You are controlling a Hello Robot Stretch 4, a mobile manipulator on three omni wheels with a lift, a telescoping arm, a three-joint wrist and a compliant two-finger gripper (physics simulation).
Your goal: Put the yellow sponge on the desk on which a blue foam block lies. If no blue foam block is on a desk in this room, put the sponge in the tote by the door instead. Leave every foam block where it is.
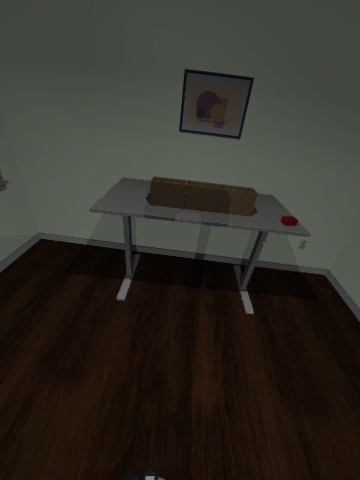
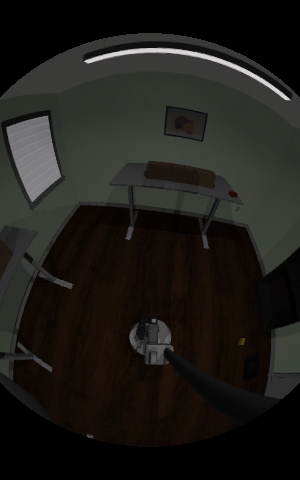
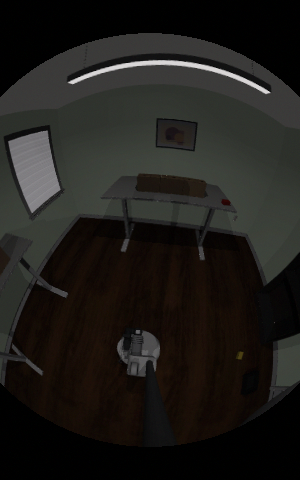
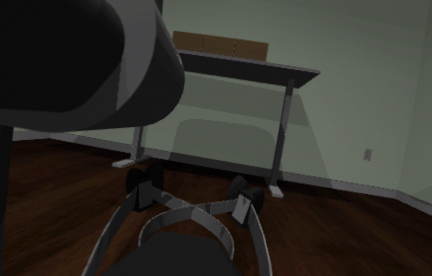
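Note:
My gripper [image 4: 196, 184] is open and empty, well short of the far desk. The small yellow sponge [image 2: 242, 341] [image 3: 240, 355] seems to lie on the floor at the right. The far desk [image 1: 117, 196] [image 2: 125, 176] [image 3: 117, 189] [image 4: 300, 76] stands against the wall. A red foam block [image 1: 289, 220] [image 2: 233, 194] [image 3: 226, 202] lies near its right front corner. Brown boxes [image 1: 202, 197] [image 2: 180, 174] [image 3: 171, 185] [image 4: 220, 46] stand in a row on it and hide what is behind them. No blue foam block shows. A dark object [image 2: 251, 367] [image 3: 249, 382] near the sponge may be the tote.
A second desk [image 2: 24, 237] [image 3: 20, 243] stands at the left, partly cut off, with a brown box [image 2: 4, 260] [image 3: 2, 261] on it. Its feet reach onto the floor. A large dark piece of furniture [image 2: 280, 300] [image 3: 280, 315] stands along the right wall.

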